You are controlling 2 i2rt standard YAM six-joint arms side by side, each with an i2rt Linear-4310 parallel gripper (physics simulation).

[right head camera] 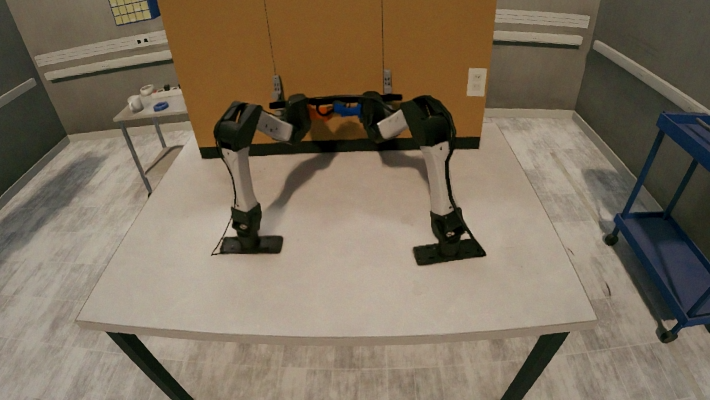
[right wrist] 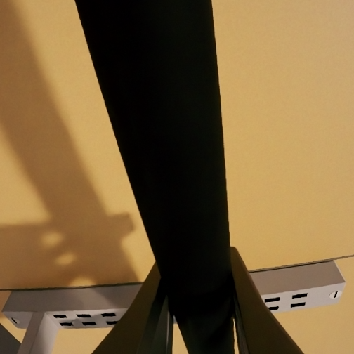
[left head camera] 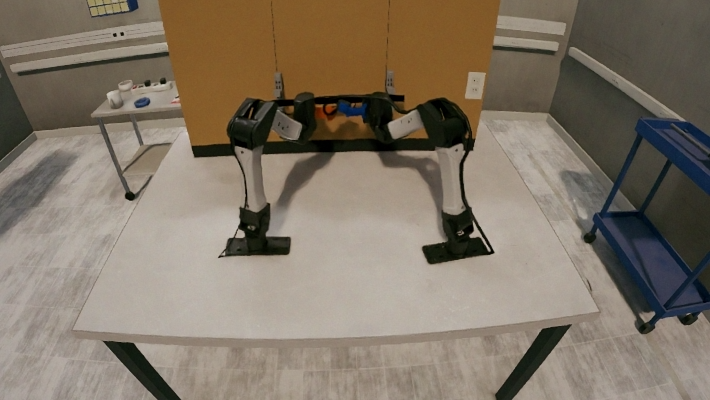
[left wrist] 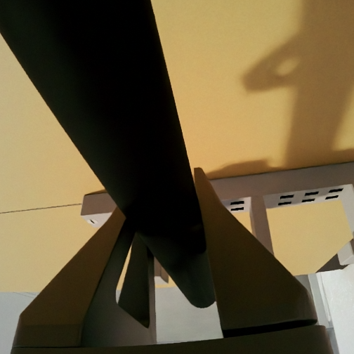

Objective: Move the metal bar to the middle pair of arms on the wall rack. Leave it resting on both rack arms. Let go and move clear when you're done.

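The dark metal bar is roughly level in front of the wall rack. The rack's left upright and right upright are grey and slotted. Rack arms show beside the bar in the left wrist view and at the lower left of the right wrist view. My left gripper is shut on the bar near one end. My right gripper is shut on it too. Contact between bar and rack arms is hidden.
The orange-brown wall panel stands behind the rack at the table's back edge. An orange part and a blue part show between the wrists. A blue cart stands at the right.
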